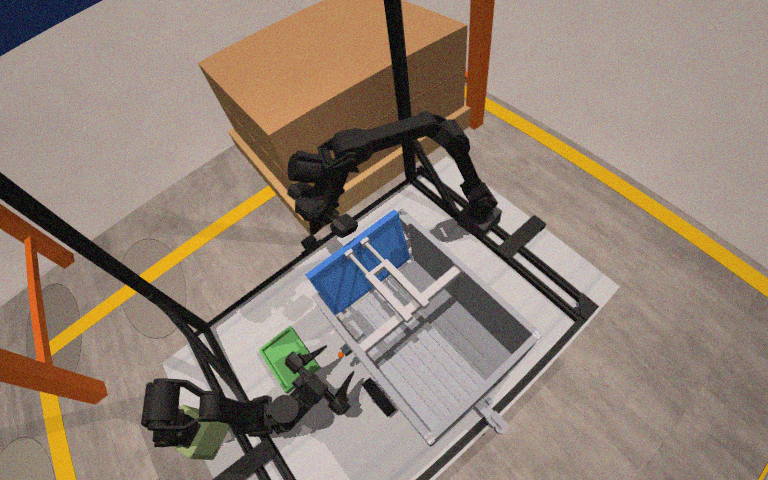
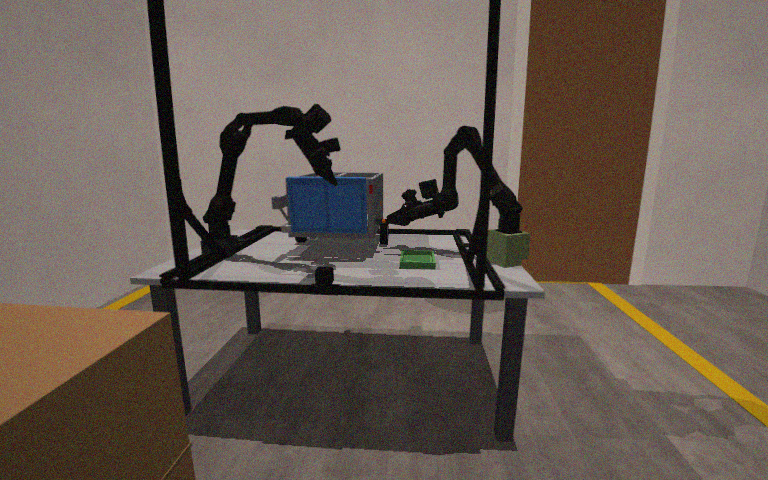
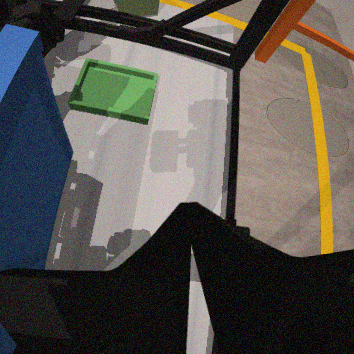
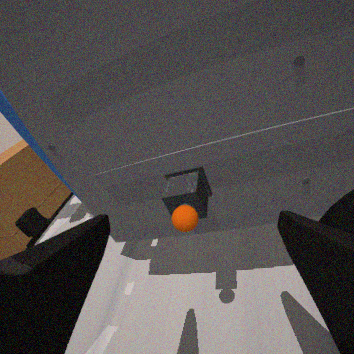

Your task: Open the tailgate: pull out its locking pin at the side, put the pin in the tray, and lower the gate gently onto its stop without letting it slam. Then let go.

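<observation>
The blue tailgate (image 1: 339, 283) (image 2: 326, 206) (image 3: 30, 175) stands upright at the trailer's end. The locking pin's orange knob (image 1: 340, 354) (image 2: 384, 220) (image 4: 185, 218) sits at a dark block on the trailer's side; its shaft is hidden. The green tray (image 1: 277, 345) (image 2: 417, 260) (image 3: 115, 95) lies beside the trailer and looks empty. My left gripper (image 1: 311, 229) (image 2: 334, 182) (image 3: 187, 210) is shut and empty, near the gate's top edge on its outer side. My right gripper (image 1: 339, 361) (image 2: 390, 219) (image 4: 194, 221) is open, its fingers either side of the knob, holding nothing.
The grey trailer body (image 1: 492, 316) (image 2: 374, 209) (image 4: 200, 100) has a white frame across its top. Black frame bars edge the table. A green block (image 1: 209, 438) (image 2: 509, 247) is at the right arm's base. Large cardboard boxes (image 1: 339, 73) (image 2: 84, 362) stand beyond the table's edge.
</observation>
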